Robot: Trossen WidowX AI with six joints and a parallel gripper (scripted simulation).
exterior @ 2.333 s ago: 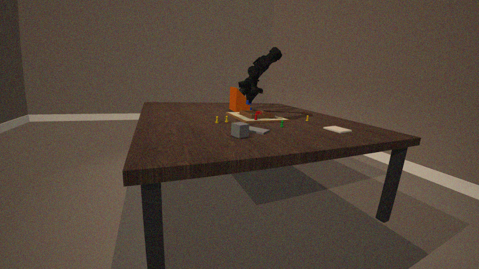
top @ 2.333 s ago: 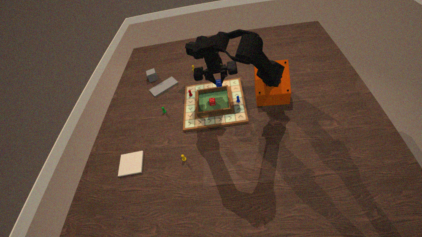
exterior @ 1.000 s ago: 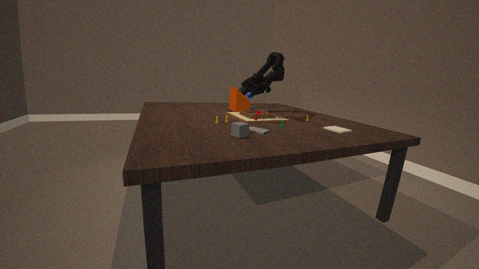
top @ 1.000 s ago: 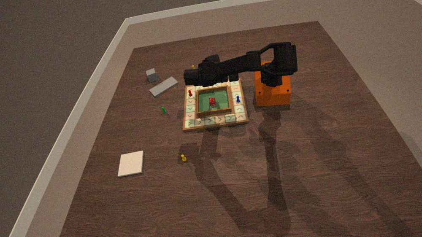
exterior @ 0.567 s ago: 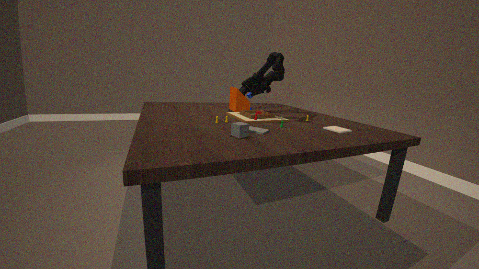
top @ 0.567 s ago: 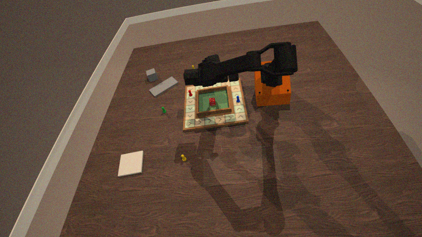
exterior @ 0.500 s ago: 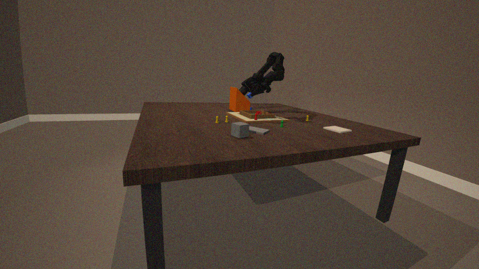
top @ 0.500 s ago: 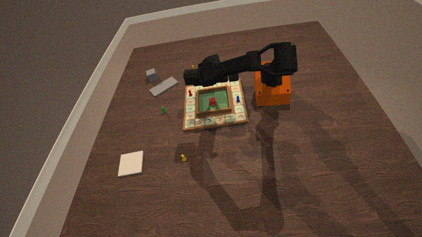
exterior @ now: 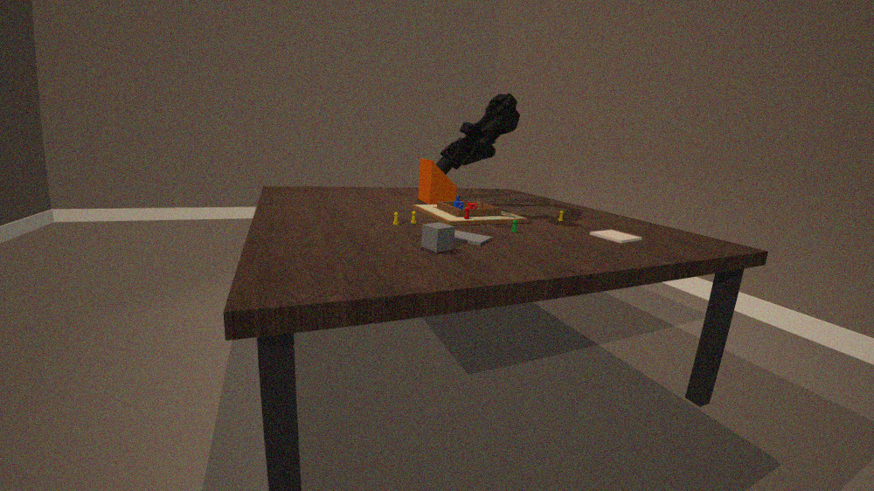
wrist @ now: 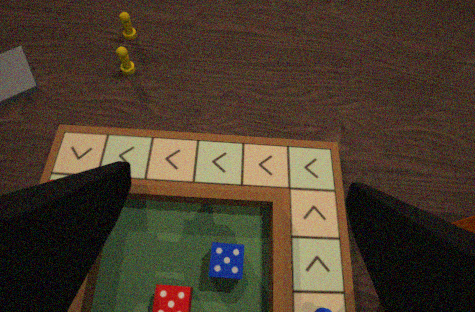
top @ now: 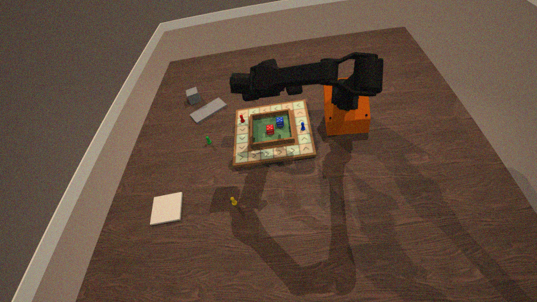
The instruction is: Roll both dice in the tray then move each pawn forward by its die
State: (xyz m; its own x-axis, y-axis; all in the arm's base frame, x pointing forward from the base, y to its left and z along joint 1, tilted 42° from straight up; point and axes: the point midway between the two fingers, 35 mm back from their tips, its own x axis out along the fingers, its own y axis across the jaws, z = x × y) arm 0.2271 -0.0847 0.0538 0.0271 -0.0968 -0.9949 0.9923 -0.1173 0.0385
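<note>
Now: gripper tip 140 mm short of the red pawn, 140 mm above it and 40 mm to the left of it. From my gripper tip the other things lie so: green pawn: 280 mm ahead, 150 mm below, 40 mm to the left; blue pawn: 140 mm below, 80 mm behind, 60 mm to the left; green tray: 160 mm below, 40 mm to the left, 30 mm ahead.
</note>
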